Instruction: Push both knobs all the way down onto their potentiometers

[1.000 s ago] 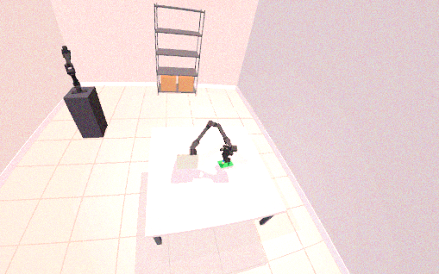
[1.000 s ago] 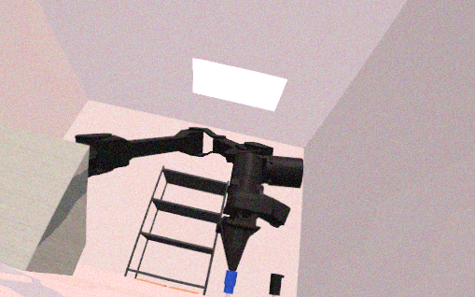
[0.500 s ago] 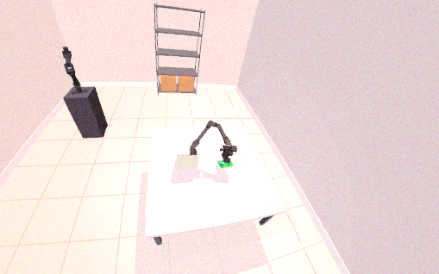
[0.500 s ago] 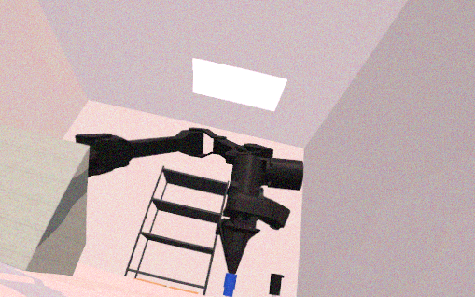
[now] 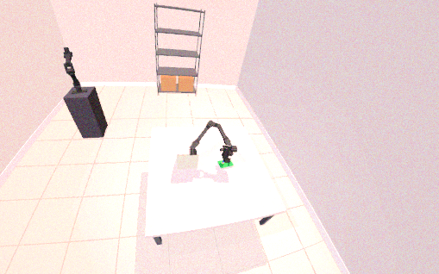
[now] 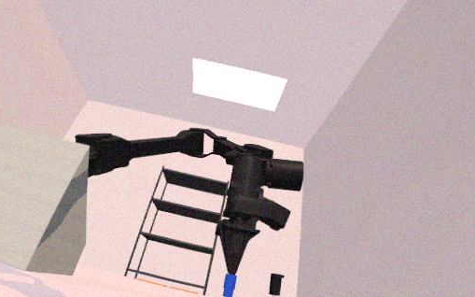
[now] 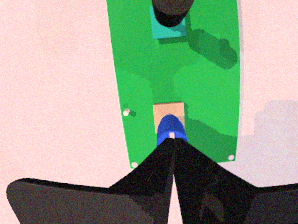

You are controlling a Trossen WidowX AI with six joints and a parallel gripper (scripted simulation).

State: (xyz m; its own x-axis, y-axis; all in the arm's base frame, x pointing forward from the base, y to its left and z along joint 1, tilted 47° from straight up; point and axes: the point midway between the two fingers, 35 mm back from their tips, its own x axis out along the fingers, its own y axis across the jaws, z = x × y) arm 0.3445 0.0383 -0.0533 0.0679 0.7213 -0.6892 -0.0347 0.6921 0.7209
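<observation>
My gripper tip is 10 mm above the blue knob. Round my gripper tip: black knob: 70 mm ahead.
</observation>
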